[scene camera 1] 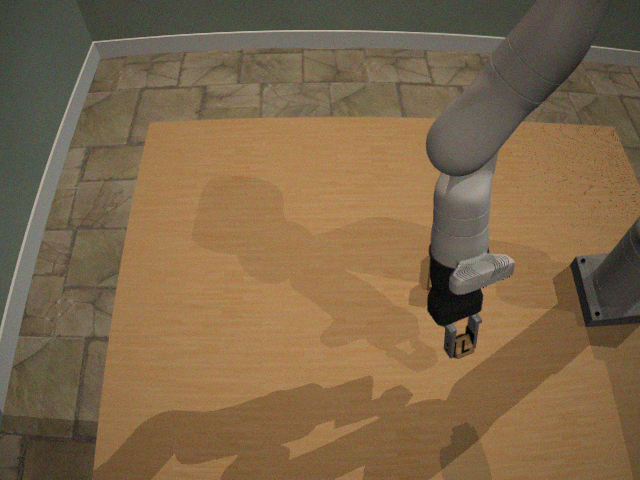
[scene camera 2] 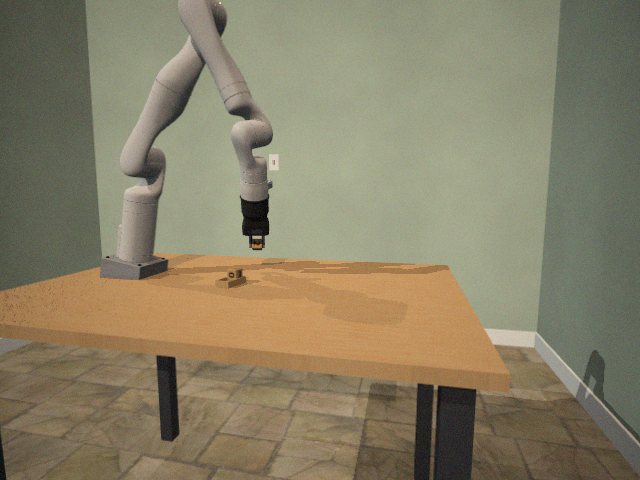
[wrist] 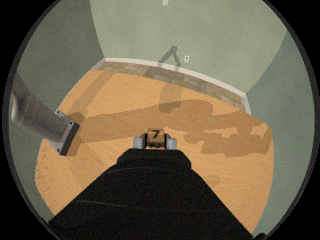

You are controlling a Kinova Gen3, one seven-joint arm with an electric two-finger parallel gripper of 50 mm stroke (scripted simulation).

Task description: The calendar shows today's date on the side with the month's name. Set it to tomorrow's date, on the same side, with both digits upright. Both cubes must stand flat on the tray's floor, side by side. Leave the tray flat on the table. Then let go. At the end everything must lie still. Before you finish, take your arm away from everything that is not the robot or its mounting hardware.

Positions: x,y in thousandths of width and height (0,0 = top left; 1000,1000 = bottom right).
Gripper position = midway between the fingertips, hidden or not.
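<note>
What I see here is my gripper (scene camera 1: 718,726), and scene camera 2 gives me another look at the gripper (scene camera 2: 402,514). In the wrist view, too, I find my gripper (wrist: 486,577).
</note>
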